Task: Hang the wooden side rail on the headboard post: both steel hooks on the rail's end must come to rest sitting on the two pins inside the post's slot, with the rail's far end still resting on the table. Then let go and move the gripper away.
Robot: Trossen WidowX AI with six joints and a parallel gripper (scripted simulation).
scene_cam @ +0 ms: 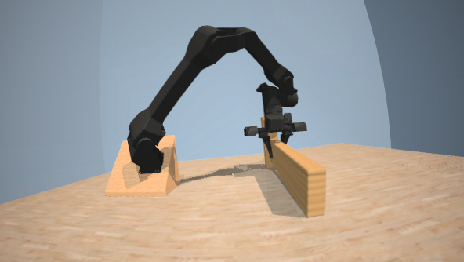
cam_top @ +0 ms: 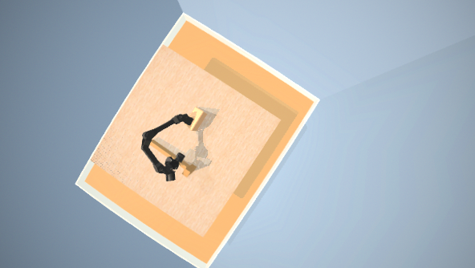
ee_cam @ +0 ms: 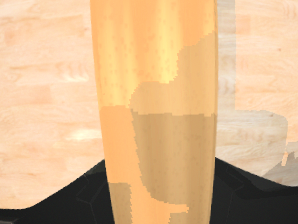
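Now: the headboard post 120 mm to the left of my gripper tip and 40 mm above it.
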